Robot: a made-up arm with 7 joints.
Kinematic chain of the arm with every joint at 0, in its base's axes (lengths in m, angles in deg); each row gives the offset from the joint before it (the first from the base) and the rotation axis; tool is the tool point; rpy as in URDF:
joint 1: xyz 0 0 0.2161 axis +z
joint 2: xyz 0 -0.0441 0.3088 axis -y
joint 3: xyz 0 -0.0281 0.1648 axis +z
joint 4: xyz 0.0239 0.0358 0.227 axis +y
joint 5: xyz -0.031 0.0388 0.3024 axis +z
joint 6: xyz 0 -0.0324 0.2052 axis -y
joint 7: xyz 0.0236 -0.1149 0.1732 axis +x
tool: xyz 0 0 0 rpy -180 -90 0
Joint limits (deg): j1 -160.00..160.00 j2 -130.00..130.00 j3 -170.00..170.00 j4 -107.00..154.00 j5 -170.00..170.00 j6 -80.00..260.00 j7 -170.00..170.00
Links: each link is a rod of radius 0.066 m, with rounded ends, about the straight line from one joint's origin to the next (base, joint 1, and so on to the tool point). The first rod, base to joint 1, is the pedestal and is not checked.
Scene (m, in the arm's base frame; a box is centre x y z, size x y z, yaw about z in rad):
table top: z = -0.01
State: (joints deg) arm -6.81 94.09 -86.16 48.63 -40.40 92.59 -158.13
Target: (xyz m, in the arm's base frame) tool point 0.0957 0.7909 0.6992
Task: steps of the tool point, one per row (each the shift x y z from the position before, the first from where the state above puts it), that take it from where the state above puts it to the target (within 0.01 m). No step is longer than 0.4 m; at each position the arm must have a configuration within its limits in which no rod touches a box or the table.
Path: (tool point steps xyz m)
1: 0.0042 0.3708 0.0341
2: 0.1525 0.3302 0.0358
3: 0.2660 0.2318 0.0336
4: 0.3231 0.0980 0.0274
5: 0.3165 -0.0411 0.0186

